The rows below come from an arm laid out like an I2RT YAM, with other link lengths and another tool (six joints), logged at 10 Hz.
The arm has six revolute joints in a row. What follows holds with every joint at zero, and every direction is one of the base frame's. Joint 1 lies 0.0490 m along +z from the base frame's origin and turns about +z. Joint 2 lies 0.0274 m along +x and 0.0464 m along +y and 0.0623 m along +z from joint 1 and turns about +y. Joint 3 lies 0.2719 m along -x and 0.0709 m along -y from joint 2 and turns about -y. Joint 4 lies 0.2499 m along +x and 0.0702 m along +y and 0.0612 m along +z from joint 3 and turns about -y. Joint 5 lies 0.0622 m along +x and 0.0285 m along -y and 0.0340 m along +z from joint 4 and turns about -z. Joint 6 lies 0.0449 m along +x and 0.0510 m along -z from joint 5 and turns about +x. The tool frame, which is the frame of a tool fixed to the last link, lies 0.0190 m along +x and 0.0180 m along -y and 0.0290 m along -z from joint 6; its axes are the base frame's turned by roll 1.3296, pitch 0.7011 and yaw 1.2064 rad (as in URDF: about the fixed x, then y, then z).
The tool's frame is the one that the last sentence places.
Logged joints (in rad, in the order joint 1, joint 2, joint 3, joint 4, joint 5, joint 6), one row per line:
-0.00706, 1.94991, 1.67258, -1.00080, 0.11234, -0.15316
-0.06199, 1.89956, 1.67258, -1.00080, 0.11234, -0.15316
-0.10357, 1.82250, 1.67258, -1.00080, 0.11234, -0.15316
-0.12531, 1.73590, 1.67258, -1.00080, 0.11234, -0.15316
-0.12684, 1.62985, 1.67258, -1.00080, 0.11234, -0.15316
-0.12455, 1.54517, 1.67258, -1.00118, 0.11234, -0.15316
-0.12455, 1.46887, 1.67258, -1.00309, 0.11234, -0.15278
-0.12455, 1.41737, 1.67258, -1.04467, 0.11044, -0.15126
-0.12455, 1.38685, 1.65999, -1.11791, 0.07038, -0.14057
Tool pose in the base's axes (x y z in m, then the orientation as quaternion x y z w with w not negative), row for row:
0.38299, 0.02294, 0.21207, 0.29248, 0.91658, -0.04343, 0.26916
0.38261, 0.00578, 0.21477, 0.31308, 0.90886, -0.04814, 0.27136
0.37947, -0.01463, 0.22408, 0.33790, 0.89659, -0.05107, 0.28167
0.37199, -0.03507, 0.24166, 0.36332, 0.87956, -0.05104, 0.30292
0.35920, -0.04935, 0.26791, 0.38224, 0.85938, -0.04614, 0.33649
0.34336, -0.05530, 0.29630, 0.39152, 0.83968, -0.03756, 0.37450
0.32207, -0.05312, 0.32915, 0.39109, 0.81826, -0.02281, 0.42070
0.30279, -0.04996, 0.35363, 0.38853, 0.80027, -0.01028, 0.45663
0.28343, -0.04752, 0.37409, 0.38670, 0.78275, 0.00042, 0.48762
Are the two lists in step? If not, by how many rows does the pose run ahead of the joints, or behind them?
The pose runs 2 rows behind the joints: the pose in row i belongs to the joints in row i - 2.
